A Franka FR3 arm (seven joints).
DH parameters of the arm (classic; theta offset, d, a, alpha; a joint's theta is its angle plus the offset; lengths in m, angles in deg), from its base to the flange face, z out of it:
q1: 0 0.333 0 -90
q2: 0 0 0 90
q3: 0 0.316 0.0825 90
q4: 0 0 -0.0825 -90
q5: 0 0.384 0 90
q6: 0 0 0.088 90
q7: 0 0.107 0 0
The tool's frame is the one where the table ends.
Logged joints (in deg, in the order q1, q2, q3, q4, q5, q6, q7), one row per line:
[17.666 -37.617 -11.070 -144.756 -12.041 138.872 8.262]
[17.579 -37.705 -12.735 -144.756 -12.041 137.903 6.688]
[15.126 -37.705 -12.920 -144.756 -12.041 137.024 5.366]
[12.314 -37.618 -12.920 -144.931 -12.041 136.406 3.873]
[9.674 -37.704 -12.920 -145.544 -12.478 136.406 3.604]
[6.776 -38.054 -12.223 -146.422 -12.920 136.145 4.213]
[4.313 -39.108 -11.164 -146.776 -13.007 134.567 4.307]
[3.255 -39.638 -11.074 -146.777 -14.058 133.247 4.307]
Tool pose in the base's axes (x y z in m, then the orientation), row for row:
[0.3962 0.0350 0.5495 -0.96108 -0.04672 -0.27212 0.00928]
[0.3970 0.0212 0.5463 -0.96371 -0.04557 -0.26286 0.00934]
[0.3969 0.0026 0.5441 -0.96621 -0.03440 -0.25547 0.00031]
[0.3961 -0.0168 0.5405 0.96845 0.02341 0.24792 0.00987]
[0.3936 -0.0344 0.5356 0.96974 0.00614 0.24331 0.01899]
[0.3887 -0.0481 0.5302 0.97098 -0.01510 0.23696 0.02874]
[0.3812 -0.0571 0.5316 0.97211 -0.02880 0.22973 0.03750]
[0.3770 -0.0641 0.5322 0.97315 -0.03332 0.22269 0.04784]
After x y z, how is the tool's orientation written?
As a quaternion, x y z w.
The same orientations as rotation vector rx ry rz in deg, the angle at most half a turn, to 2 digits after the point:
[-171.98 -8.36 -48.69]
[-172.44 -8.15 -47.04]
[-173.88 -6.19 -45.98]
[173.23 4.19 44.35]
[172.47 1.09 43.27]
[171.65 -2.67 41.89]
[170.92 -5.06 40.39]
[170.02 -5.82 38.91]

